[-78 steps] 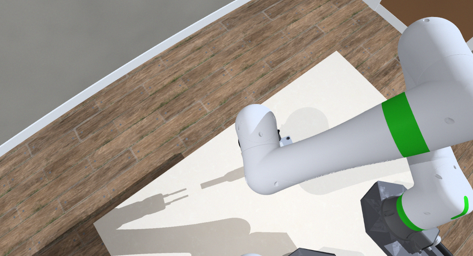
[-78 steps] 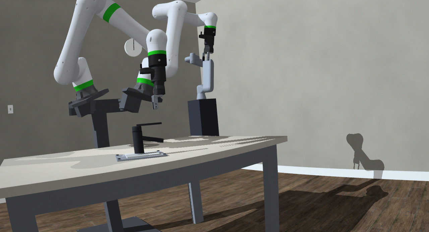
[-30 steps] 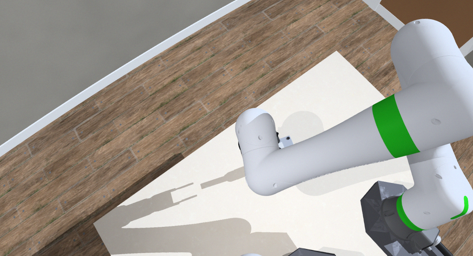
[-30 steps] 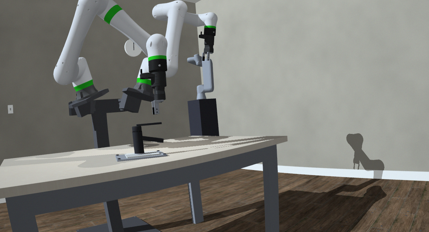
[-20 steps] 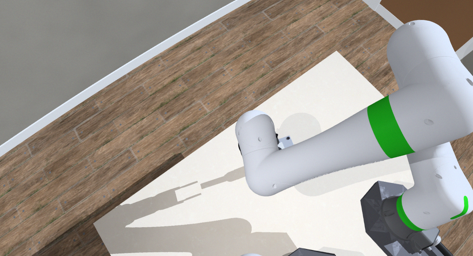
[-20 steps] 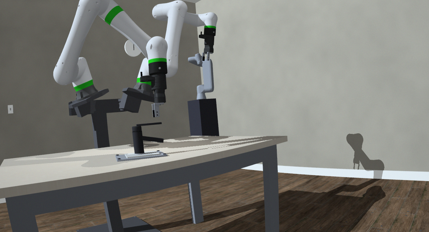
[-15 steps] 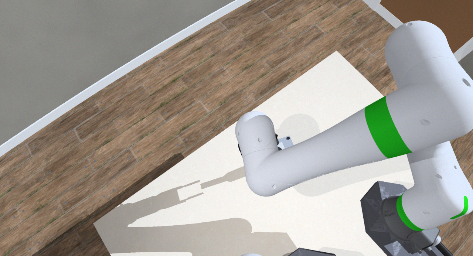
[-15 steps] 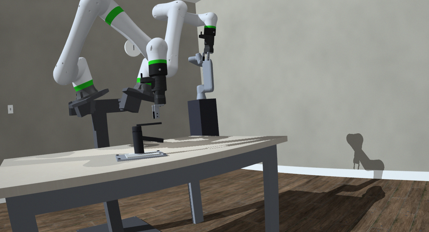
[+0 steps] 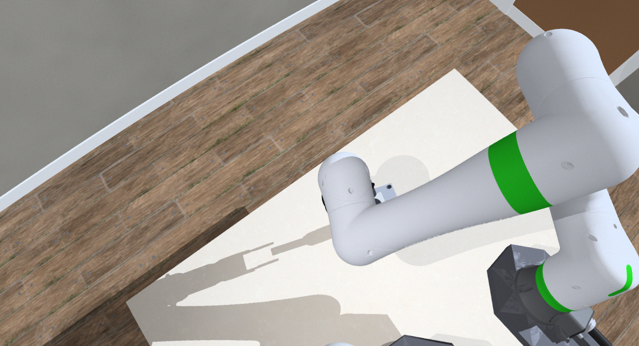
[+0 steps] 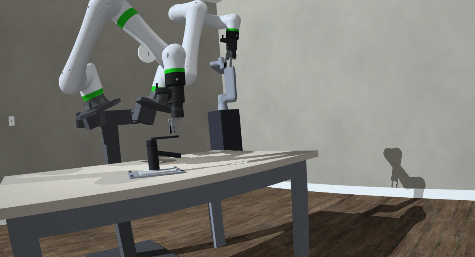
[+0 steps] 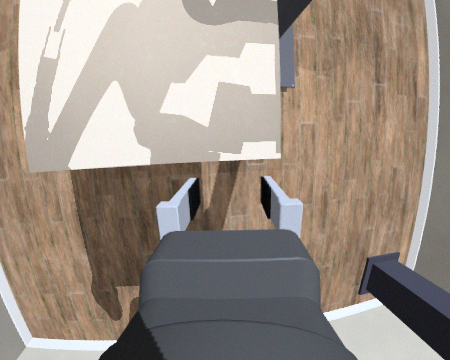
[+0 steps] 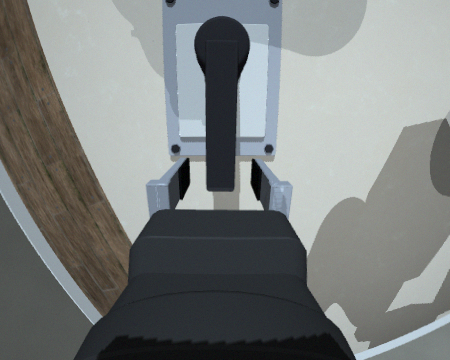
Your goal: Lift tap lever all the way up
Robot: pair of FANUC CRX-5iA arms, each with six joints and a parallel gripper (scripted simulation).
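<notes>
My right gripper is now 40 mm to the left of the flat black lever, 30 mm above it and 10 mm past it. Round my right hand: black tap (70 mm to the right, 70 mm below, 20 mm behind); then grey base plate (180 mm below, 100 mm to the right, 30 mm behind).
</notes>
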